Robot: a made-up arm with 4 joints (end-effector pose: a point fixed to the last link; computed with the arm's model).
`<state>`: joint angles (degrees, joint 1 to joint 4).
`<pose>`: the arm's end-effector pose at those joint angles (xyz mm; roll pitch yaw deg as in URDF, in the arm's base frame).
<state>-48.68 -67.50 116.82 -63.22</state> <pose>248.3 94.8 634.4 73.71 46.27 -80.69</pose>
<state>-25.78 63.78 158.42 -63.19</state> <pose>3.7 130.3 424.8 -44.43 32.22 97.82</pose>
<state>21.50 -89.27 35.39 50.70</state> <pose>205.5 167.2 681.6 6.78 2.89 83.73</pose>
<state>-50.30 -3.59 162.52 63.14</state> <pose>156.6 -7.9 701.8 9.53 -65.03 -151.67</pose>
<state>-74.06 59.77 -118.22 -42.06</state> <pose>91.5 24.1 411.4 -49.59 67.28 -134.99</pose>
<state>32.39 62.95 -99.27 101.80</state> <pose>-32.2 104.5 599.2 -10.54 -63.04 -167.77</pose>
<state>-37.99 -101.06 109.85 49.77</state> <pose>110.8 208.9 743.8 70.71 -18.86 -172.75</pose>
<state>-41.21 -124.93 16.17 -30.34</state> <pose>164.7 235.8 574.9 160.06 78.84 -37.32</pose>
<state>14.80 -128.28 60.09 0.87</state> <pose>172.2 146.8 623.9 68.67 36.72 -178.27</pose>
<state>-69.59 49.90 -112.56 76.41</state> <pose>160.9 -33.7 591.3 -10.80 -46.39 -70.03</pose>
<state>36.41 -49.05 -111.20 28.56</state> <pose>141.5 -70.4 745.4 -18.50 -58.83 -95.56</pose>
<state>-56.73 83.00 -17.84 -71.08</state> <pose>46.8 161.6 451.6 102.12 45.62 63.27</pose>
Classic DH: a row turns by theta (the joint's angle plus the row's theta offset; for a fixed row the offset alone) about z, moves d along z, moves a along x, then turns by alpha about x. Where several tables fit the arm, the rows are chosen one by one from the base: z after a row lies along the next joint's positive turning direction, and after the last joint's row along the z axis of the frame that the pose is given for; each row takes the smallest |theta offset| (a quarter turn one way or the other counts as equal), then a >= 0, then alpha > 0; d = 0 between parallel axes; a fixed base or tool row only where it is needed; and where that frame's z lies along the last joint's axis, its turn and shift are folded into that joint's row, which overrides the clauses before.
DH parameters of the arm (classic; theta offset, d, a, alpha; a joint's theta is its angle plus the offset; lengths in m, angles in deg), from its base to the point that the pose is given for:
base (fixed): 51.07 0 0.1466 180
joint 1: -14.99 -0.6127 0.0441 -41.45
joint 2: 0 0.0553 -0.1473 -138.55
joint 3: -66.06 0.0349 -0.0091 90
joint 4: 1.8 -0.0328 0.1029 -87.98
tool (fixed): -0.89 -0.0123 0 0

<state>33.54 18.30 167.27 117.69</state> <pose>-15.9 -9.7 662.1 -155.28 -59.58 -79.34</pose>
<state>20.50 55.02 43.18 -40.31</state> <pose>105.5 136.4 499.9 26.24 10.74 -10.26</pose>
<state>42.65 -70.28 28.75 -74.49</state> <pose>95.7 -26.1 604.8 -161.97 61.90 -120.93</pose>
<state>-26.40 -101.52 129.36 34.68</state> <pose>149.4 180.6 755.3 76.41 -27.51 -163.70</pose>
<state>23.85 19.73 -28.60 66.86</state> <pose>43.8 10.5 666.8 32.43 -62.44 -95.47</pose>
